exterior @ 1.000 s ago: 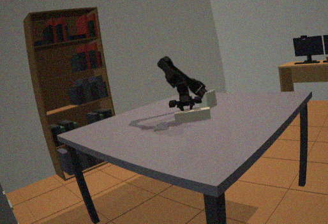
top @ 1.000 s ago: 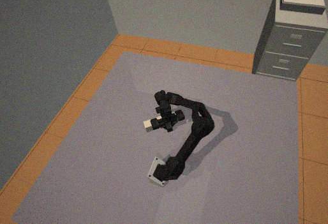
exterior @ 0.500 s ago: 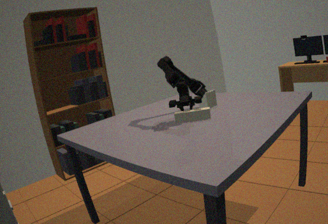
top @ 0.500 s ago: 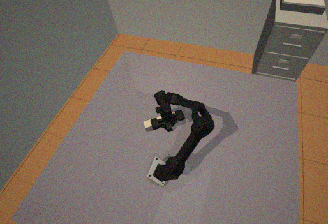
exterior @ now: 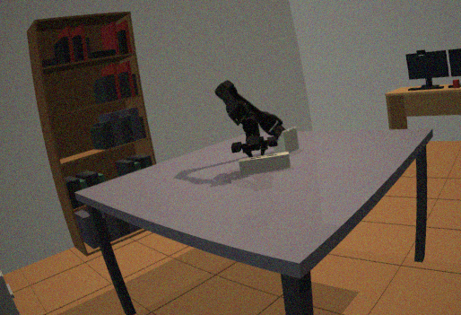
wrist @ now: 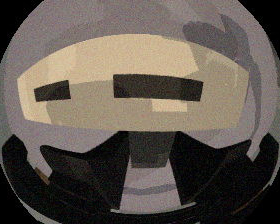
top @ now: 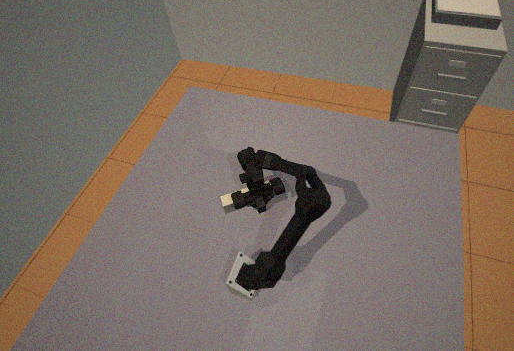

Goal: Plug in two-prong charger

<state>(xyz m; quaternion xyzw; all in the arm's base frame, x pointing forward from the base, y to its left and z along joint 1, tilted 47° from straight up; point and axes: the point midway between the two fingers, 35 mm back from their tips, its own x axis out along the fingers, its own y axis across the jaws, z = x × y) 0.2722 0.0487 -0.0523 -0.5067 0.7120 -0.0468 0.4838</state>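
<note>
Now: the dark charger 10 mm to the left of my gripper tip, 10 mm ahead of it and 10 mm above it.
</note>
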